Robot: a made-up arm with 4 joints.
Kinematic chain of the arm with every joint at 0, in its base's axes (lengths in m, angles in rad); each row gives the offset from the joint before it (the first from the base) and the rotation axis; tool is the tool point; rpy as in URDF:
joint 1: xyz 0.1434 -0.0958 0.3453 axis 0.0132 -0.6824 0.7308
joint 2: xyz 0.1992 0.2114 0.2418 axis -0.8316 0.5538 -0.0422
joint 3: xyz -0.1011 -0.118 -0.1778 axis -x
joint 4: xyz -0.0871 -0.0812 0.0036 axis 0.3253 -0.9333 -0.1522
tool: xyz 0.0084 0.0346 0.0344 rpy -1.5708 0 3.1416
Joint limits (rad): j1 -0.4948..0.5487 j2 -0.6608..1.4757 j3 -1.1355..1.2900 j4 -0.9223..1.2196
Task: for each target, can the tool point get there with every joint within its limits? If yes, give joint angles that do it. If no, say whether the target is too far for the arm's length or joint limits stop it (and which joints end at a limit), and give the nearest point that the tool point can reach.
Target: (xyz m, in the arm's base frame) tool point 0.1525 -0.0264 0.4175
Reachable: yes | joints 0.2993 -0.1161 -0.0359 -0.3293
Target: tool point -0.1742 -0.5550 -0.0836
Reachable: no: joint limits stop it (at a limit: joint 1, joint 3, joint 4) | nearest point 0.0826 -0.1058 0.3971 | short by 0.706 m
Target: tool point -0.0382 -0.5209 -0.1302
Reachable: no: joint limits stop it (at a limit: joint 1, joint 3, joint 4) | nearest point 0.0984 -0.0835 0.3706 | short by 0.679 m
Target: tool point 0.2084 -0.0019 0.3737
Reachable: yes | joints -0.0361 -0.2861 0.0103 -0.5814
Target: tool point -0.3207 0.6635 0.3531
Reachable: no: too far | nearest point 0.1034 0.1142 0.3875 | short by 0.695 m
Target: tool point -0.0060 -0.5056 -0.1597
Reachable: no: joint limits stop it (at a limit: joint 1, joint 3, joint 4) | nearest point 0.1043 -0.0741 0.3611 | short by 0.685 m
